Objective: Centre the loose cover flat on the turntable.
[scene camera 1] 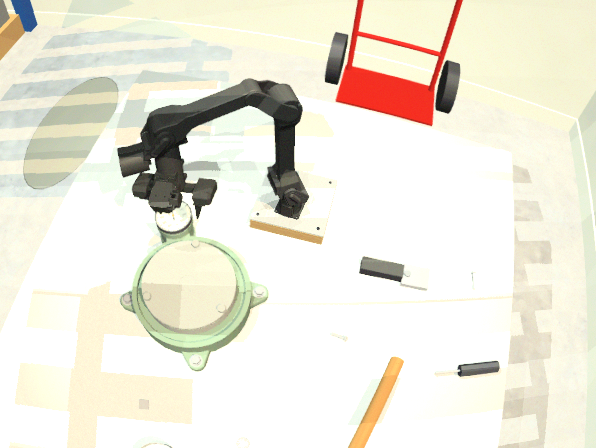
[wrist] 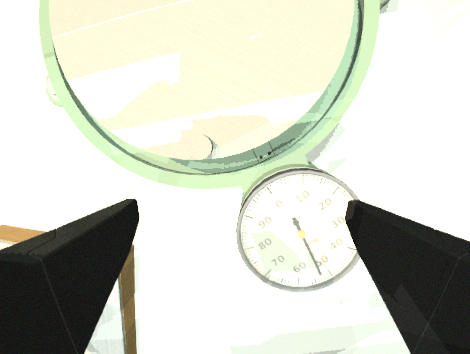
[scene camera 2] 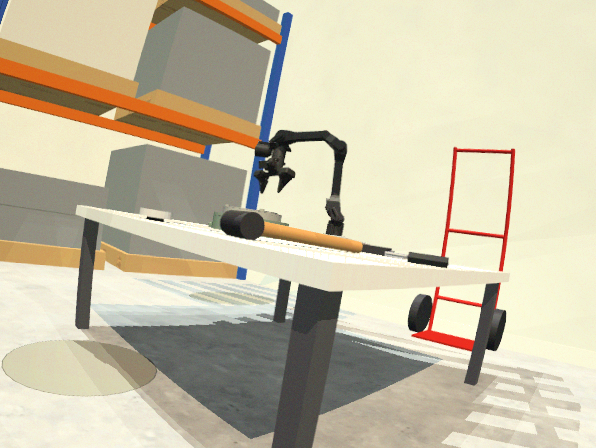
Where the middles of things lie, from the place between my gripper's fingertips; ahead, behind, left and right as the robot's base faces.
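There is the round cover disc [scene camera 1: 189, 287], which I find 60 mm to the left of my hand, 110 mm ahead of it and 100 mm below it. The hammer [scene camera 2: 248, 225] is 300 mm ahead of my hand, 540 mm to the left of it and 140 mm below it.
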